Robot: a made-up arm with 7 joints.
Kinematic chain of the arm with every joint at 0, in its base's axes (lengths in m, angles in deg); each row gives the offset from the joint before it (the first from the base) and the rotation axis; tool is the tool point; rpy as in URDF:
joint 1: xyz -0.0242 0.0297 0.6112 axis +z
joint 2: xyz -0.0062 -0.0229 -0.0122 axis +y
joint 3: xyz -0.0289 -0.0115 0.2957 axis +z
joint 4: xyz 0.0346 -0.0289 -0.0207 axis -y
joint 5: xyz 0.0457 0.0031 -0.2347 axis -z
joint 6: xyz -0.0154 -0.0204 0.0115 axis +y
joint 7: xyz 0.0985 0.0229 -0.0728 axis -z
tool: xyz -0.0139 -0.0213 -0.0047 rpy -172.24 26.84 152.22
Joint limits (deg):
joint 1: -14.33..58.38
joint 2: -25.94..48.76
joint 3: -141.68..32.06
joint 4: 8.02..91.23
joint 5: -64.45..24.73
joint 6: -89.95..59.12
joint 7: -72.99..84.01
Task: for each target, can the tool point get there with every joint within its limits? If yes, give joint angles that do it. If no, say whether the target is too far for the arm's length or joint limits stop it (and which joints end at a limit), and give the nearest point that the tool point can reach.
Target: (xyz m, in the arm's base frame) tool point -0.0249 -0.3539 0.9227
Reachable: yes | joints -2.18 36.89 -107.38 75.04 -14.80 25.31 -17.80
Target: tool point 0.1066 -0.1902 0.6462
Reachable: yes | joints 12.69 -20.07 -56.06 21.09 -34.35 12.42 -7.27
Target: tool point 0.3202 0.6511 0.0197
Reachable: no: too far | nearest point 0.1951 0.3746 0.4703 | short by 0.543 m
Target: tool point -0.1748 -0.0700 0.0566
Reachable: no: joint limits stop it (at a limit: joint 2, joint 3, joint 5, joint 6, joint 7) | nearest point -0.1732 -0.0689 0.4557 | short by 0.399 m
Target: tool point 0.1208 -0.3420 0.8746
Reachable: yes | joints 7.55 42.39 -98.21 74.11 -1.34 12.61 37.20
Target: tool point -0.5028 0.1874 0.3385
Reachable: no: joint limits stop it (at a limit: joint 1, joint 2, joint 3, joint 5) | nearest point -0.3550 -0.0333 0.5239 | short by 0.324 m
